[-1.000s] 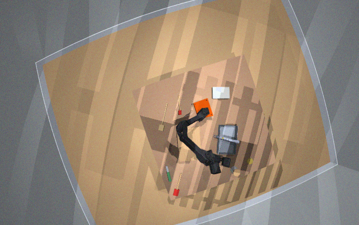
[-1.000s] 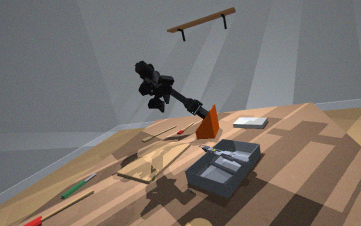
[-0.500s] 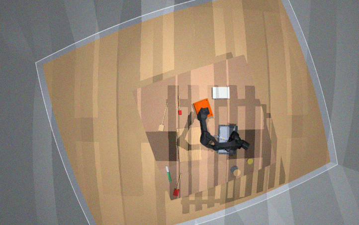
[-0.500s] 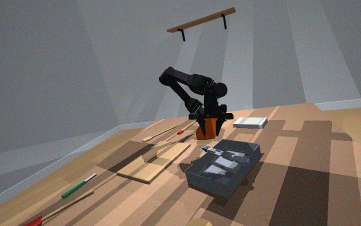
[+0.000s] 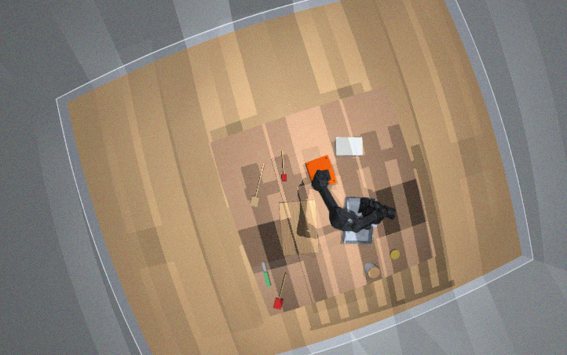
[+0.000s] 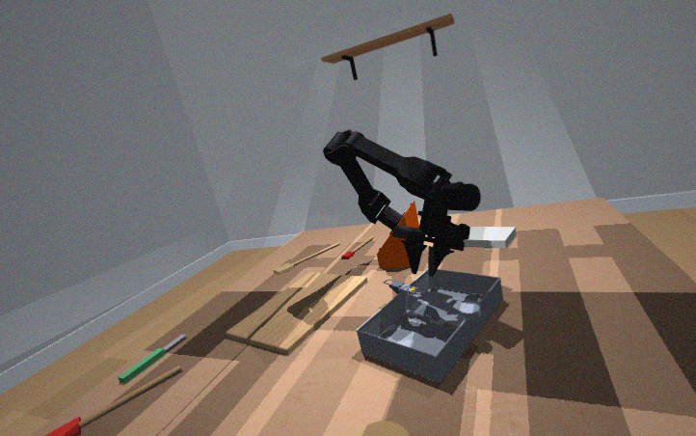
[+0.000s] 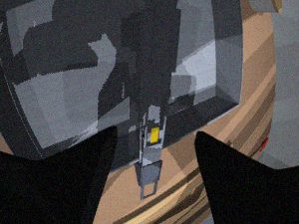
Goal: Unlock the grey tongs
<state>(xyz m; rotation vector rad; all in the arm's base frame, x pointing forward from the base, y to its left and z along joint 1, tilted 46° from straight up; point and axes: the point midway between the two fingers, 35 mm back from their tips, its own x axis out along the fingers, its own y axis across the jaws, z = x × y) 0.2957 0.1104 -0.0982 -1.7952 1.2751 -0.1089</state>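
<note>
Now: gripper tip 50 mm short of the grey roasting tin, 20 mm to the right of it and 70 mm above it. Round my gripper tip: wooden board (10 mm behind, 380 mm to the right, 90 mm below); white block (440 mm behind, 100 mm to the left, 90 mm below).
</note>
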